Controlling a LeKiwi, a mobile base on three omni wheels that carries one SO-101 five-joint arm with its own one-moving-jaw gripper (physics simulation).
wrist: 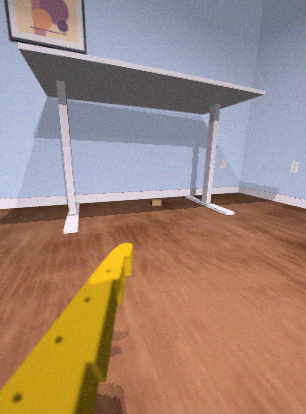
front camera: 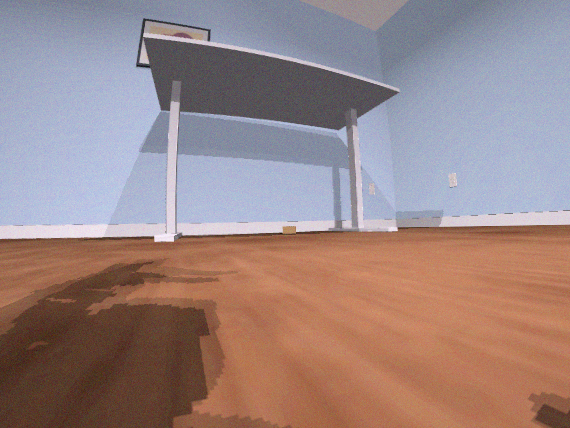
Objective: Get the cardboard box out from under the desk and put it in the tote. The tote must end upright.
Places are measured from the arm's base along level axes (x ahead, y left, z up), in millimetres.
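Pixels of known places: hand at its tool point: (wrist: 132, 255).
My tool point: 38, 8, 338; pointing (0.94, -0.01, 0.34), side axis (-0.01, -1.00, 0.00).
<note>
For each thing: its top centre in the pictures, then the offset to it from my tool point, as dx, dy, dz. "*": a spot on its surface instead. Level surfaces: height alone.
- small tan cardboard box at its top centre: (front camera: 289, 226) (wrist: 156, 200) +1691, -75, -378
- desk at its surface level: dz +497
- left desk leg at a spot on its surface: (front camera: 172, 160) * +1270, +578, +2
- right desk leg at a spot on its surface: (front camera: 354, 170) * +1695, -561, +13
The small tan cardboard box (front camera: 289, 230) (wrist: 157, 202) lies on the floor under the desk, far off near the back wall and between the desk's two legs. The desk (front camera: 260, 82) (wrist: 130, 82) has a white-edged top with a grey underside. In the wrist view one yellow notched jaw of my gripper shows at the lower left, its tip far short of the box; the moving jaw is swung out of the picture, so the gripper is fully open and empty. The gripper does not show in the front view. The tote does not show in either view.
The left desk leg (front camera: 172, 160) (wrist: 67, 150) and right desk leg (front camera: 354, 170) (wrist: 211, 155) stand on long white feet on the floor. The wall with a white baseboard (front camera: 80, 230) runs behind the desk. A framed picture (wrist: 47, 22) hangs above. Arm shadows fall on the wooden floor.
</note>
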